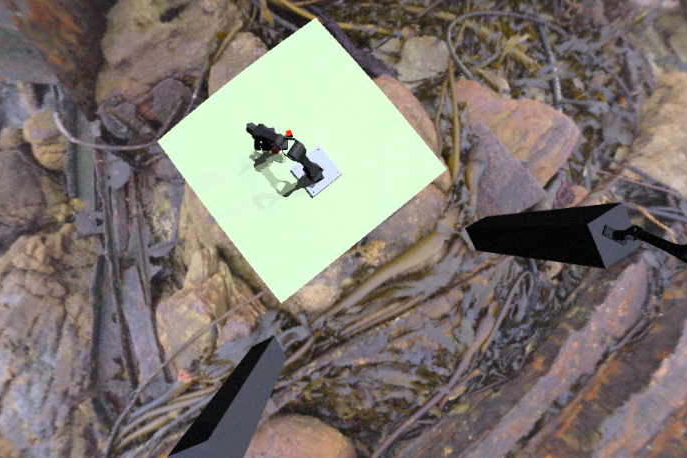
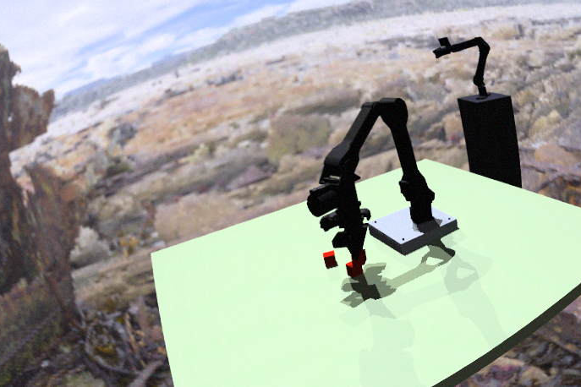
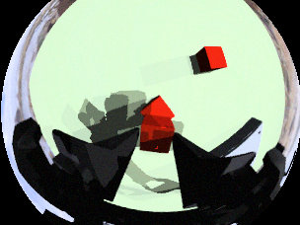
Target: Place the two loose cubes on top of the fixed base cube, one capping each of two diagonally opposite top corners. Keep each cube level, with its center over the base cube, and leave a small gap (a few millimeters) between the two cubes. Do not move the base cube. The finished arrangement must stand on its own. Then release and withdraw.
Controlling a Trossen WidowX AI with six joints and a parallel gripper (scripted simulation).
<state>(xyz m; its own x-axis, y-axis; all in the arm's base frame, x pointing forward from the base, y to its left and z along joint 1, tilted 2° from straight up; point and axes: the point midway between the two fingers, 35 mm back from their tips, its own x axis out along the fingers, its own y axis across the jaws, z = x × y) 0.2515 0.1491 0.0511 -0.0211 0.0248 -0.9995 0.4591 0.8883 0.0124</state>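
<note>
The red cube is right at my gripper tip.
</note>
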